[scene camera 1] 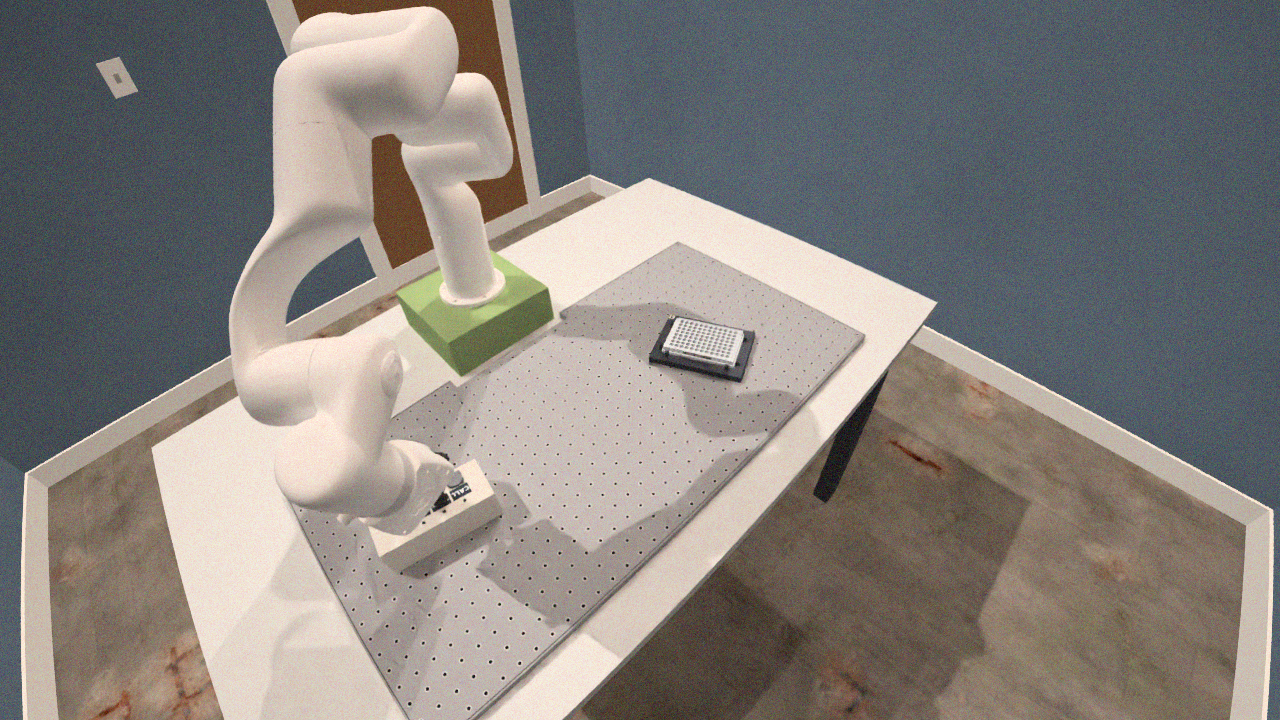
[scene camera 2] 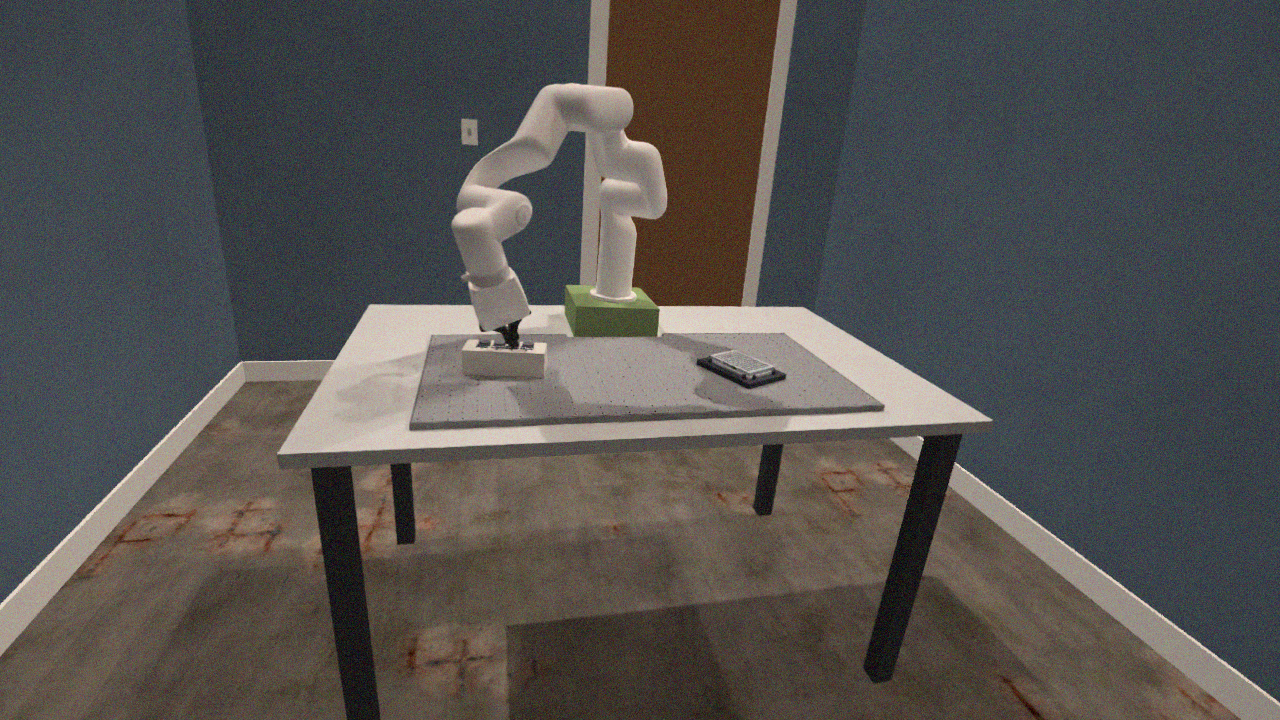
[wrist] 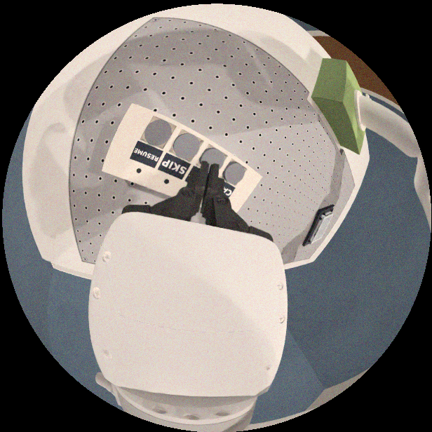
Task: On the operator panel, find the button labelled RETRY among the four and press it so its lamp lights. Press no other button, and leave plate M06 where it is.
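Pixels of known places: gripper, fingertip midpoint: (scene camera 1: 437, 495) (scene camera 2: 513, 343); arm's base, link origin: (scene camera 1: 473, 288) (scene camera 2: 613, 296).
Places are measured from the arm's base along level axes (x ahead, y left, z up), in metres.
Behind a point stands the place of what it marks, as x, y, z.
Note:
The cream operator panel (scene camera 1: 443, 537) @[0.405, -0.271, -0.048] (scene camera 2: 503, 362) @[0.405, -0.266, -0.039] (wrist: 117, 150) has four grey round buttons. In the wrist view the RESUME button (wrist: 157, 132) and SKIP button (wrist: 187, 144) are uncovered. The third button (wrist: 214, 154) has its label mostly hidden by the fingers, so its word cannot be read. The fourth button (wrist: 234, 172) has a partly covered label starting "CA". My gripper (scene camera 2: 512, 345) @[0.369, -0.248, -0.009] (wrist: 206, 174) is shut and empty, its tips over the near edge of the third button; contact cannot be told. Two dark dots show below RESUME and SKIP. White plate M06 (scene camera 1: 704, 341) @[0.368, 0.252, -0.047] (scene camera 2: 742, 362) @[0.368, 0.255, -0.045] (wrist: 324, 226) sits on its black holder.
The panel and holder stand on the grey perforated board (scene camera 1: 572, 429) @[0.355, -0.025, -0.069] (scene camera 2: 617, 385) @[0.449, -0.035, -0.069] (wrist: 210, 75), on the white table (scene camera 1: 760, 241) @[0.188, 0.628, -0.082] (scene camera 2: 913, 394) @[0.458, 0.631, -0.082]. The green base block (scene camera 1: 483, 335) @[0.109, -0.040, -0.024] (scene camera 2: 611, 316) @[0.107, -0.014, -0.024] (wrist: 336, 100) carries the arm behind the board.

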